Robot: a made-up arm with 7 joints.
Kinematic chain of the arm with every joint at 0, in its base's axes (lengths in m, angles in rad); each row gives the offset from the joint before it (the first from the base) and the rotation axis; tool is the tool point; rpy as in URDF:
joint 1: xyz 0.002 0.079 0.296 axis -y
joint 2: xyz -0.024 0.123 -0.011 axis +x
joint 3: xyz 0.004 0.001 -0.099 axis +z
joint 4: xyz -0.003 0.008 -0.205 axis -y
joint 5: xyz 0 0.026 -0.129 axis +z
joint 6: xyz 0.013 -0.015 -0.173 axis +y
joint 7: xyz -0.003 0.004 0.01 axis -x
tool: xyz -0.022 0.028 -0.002 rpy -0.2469 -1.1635 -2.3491
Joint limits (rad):
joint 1: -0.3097..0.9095
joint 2: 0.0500..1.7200
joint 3: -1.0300..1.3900
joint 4: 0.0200..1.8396
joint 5: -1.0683..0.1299
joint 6: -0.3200..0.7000
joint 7: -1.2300..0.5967
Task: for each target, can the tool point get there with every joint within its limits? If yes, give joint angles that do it. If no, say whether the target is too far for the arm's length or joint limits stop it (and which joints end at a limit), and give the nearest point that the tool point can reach.
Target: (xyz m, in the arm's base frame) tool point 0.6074 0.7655 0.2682
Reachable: no: too far | nearest point 0.4059 0.6180 0.2155 | short by 0.255 m
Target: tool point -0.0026 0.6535 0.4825
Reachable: yes | joints 0.2594 1.4769 1.1092 1.0566 -0.4200 0.4935 -0.4843
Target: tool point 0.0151 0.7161 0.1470
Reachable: yes | joints -0.1355 0.9185 1.0920 0.8958 -0.1617 -0.2014 -0.7865
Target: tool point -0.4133 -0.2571 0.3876
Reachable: no: joint limits stop it (at a limit: joint 1, joint 2, joint 3, joint 4, joint 5, joint 6, joint 7) | nearest point 0.0428 0.0153 0.0226 | short by 0.645 m
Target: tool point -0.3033 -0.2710 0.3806
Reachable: no: joint limits stop it (at a limit: joint 1, joint 2, joint 3, joint 4, joint 5, joint 6, joint 7) | nearest point 0.0428 0.0153 0.0226 | short by 0.574 m
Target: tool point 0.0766 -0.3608 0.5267
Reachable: no: joint limits stop it (at a limit: joint 1, joint 2, joint 3, joint 4, joint 5, joint 6, joint 7) | nearest point 0.2963 -0.0200 0.2887 | short by 0.470 m
